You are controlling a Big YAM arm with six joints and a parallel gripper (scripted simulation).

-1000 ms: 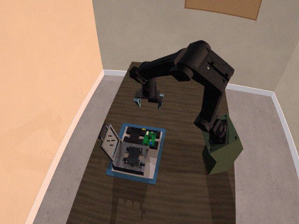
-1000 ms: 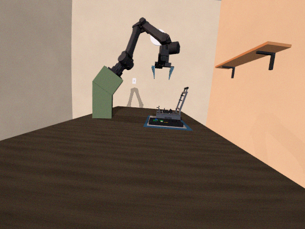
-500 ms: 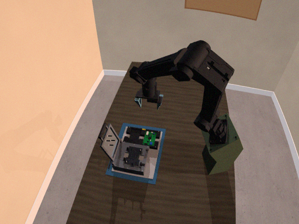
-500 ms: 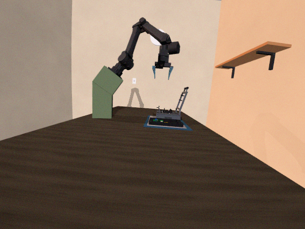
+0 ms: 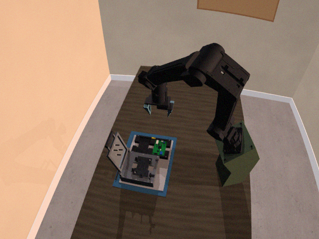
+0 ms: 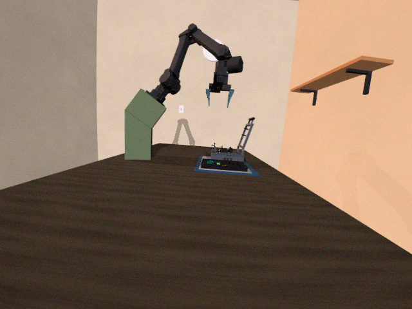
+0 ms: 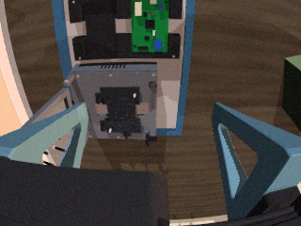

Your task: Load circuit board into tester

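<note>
My hand is 29 cm above the green circuit board. From my hand the other things lie so: black latch hook: 5 cm behind, 22 cm to the left, 22 cm below; then tester lid: 15 cm ahead, 20 cm to the left, 12 cm below.
</note>
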